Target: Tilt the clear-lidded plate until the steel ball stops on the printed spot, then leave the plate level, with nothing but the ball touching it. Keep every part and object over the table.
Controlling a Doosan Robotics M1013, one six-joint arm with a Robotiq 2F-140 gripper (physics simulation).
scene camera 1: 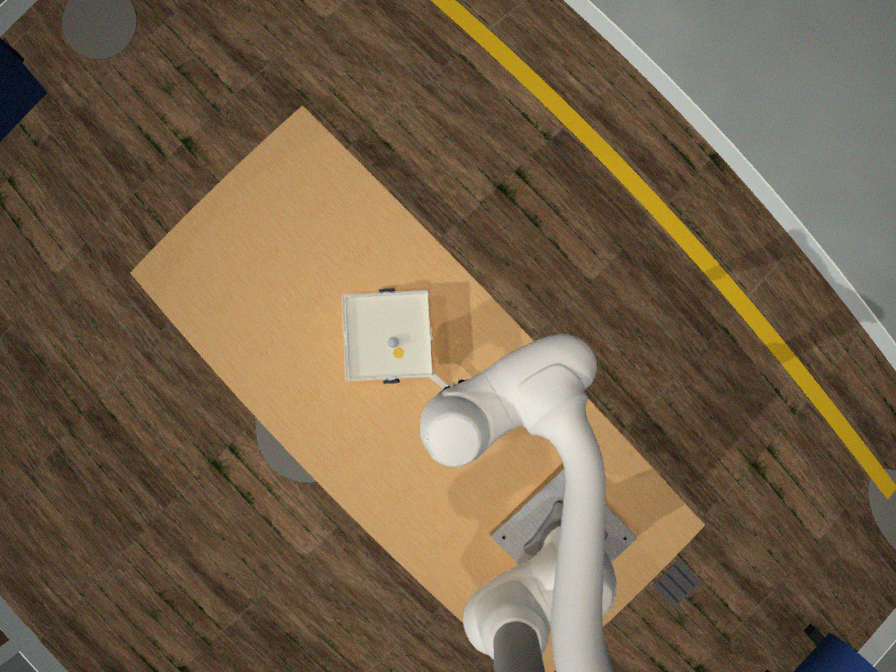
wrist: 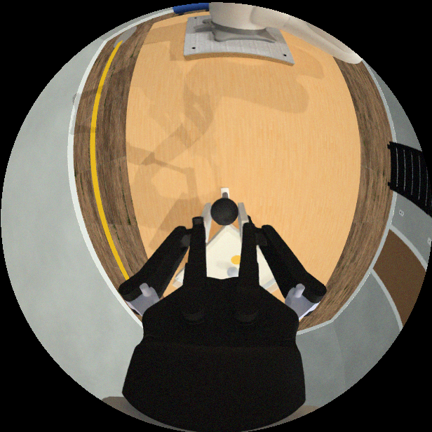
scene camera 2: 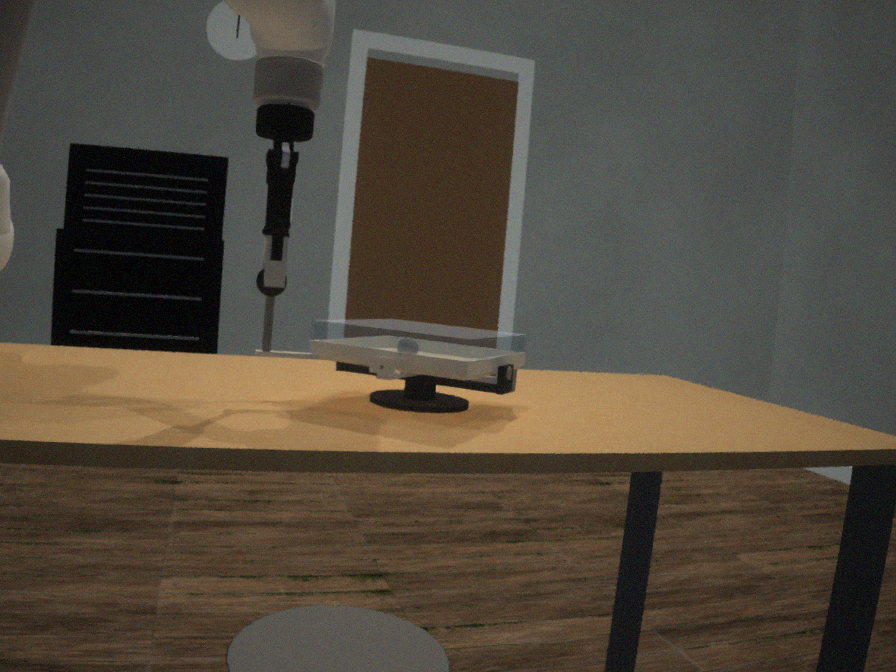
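Observation:
The white square plate (scene camera 1: 372, 314) (scene camera 2: 470, 368) (wrist: 216, 254) sits under a clear lid on a black pivot stand (scene camera 2: 419, 400). Its exact tilt is hard to judge. The steel ball (scene camera 1: 392, 342) (scene camera 2: 407, 346) (wrist: 233, 271) is inside, just beside the yellow printed spot (scene camera 1: 398, 352) (wrist: 236, 259), not centred on it. A thin post (scene camera 2: 268, 324) with a round black knob (scene camera 2: 271, 290) (wrist: 224, 209) rises from an arm (scene camera 1: 439, 381) at the plate's corner. My gripper (scene camera 2: 273, 274) (wrist: 224, 210) is shut on the knob; in scene camera 1 the robot arm hides it.
The wooden table (scene camera 1: 289, 209) (scene camera 2: 615, 412) (wrist: 280, 135) carries the plate stand and the robot's grey base plate (scene camera 1: 512, 535) (wrist: 235, 50). The robot arm (scene camera 1: 542, 383) reaches over the table near the plate's corner. A black cabinet (scene camera 2: 137, 274) stands behind the table.

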